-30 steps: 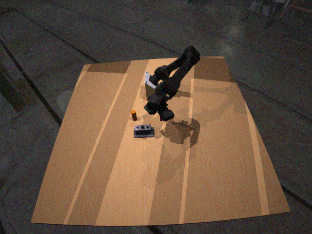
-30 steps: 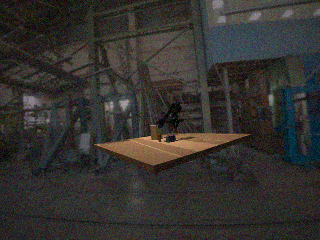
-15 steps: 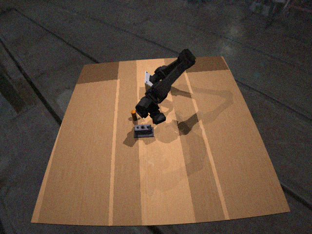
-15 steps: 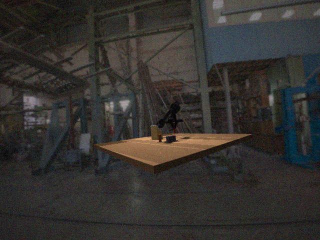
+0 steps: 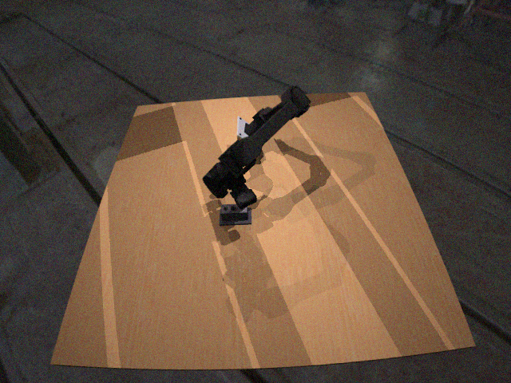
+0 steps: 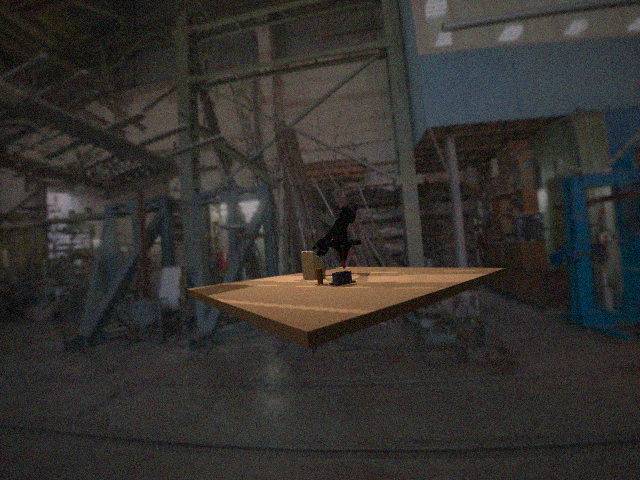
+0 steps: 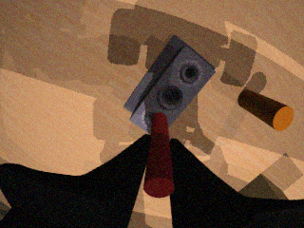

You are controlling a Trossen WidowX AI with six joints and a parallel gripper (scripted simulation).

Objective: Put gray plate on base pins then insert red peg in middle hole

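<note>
The gray plate is 2 cm to the right of my gripper tip and 7 cm below it. Also, from my gripper tip: red peg right at my gripper tip; then base 2 cm to the right, 11 cm below.
</note>
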